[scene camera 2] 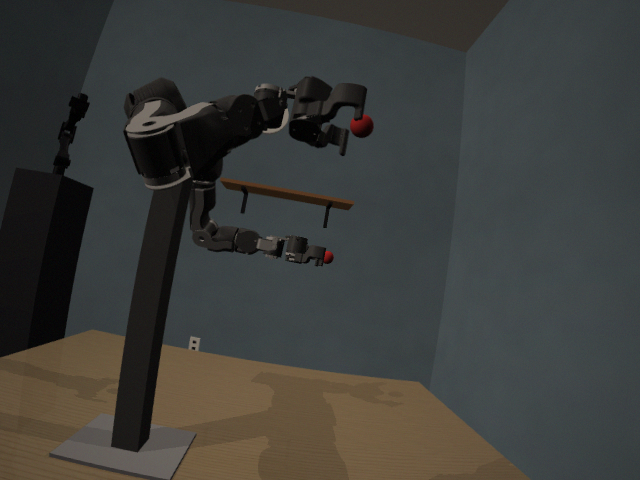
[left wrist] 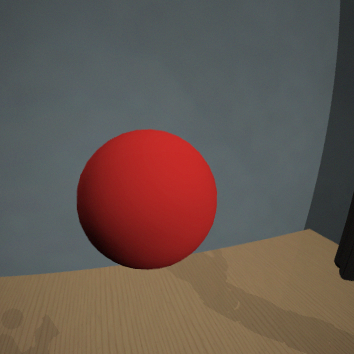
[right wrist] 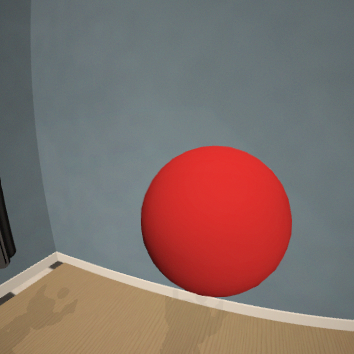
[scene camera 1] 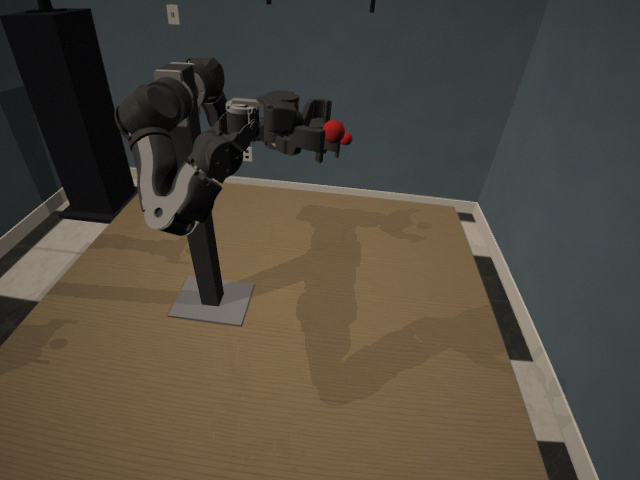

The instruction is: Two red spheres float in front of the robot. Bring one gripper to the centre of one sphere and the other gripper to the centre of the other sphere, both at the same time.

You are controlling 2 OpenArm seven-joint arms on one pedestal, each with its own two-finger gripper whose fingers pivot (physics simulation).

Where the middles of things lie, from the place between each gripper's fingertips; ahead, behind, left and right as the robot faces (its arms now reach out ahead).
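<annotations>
My right gripper is well beyond the grey base plate (scene camera 1: 232, 309), some way to the right of it and well above it.
My left gripper, as I see it, is far to the left of the plate, far above it and far past it. By its middle, the plate is nearer to my left gripper than to my right gripper.
</annotations>
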